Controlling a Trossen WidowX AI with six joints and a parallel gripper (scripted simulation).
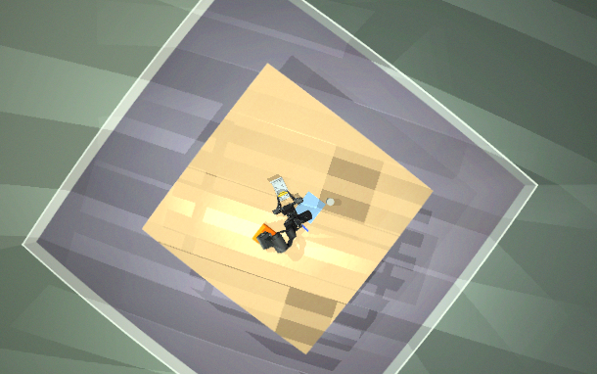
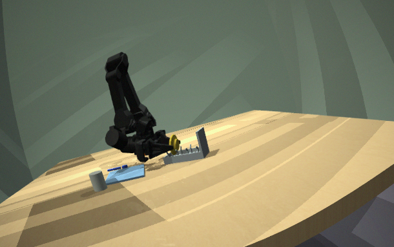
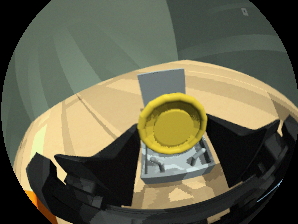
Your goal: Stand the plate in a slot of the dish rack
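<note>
Right now my gripper tip is 1 cm to the left of the yellow plate. From my gripper tip the other things lie so: grey dish rack (2 cm to the left, 2 cm below, 1 cm ahead); then light blue mat (19 cm to the right, 4 cm below, 3 cm ahead); then blue utensil (22 cm to the right, 8 cm behind, 4 cm below).
</note>
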